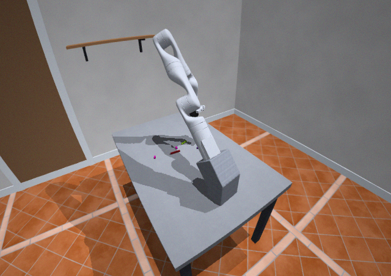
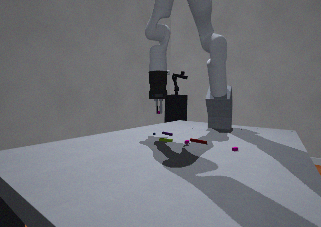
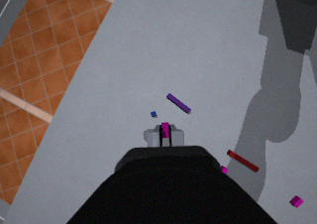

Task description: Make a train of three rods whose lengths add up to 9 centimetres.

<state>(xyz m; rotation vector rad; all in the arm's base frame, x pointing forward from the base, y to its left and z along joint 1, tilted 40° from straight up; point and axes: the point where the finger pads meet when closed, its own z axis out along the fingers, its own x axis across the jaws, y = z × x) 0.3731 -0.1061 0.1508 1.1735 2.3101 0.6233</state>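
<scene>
Right now my hand is 1 cm past the blue rod, 3 cm to the left of it and 11 cm above it. The rest, counted from my hand: purple rod 6 cm behind, 11 cm below; lime rod 4 cm ahead, 9 cm to the left, 11 cm below; red rod 4 cm behind, 18 cm to the left, 11 cm below.
</scene>
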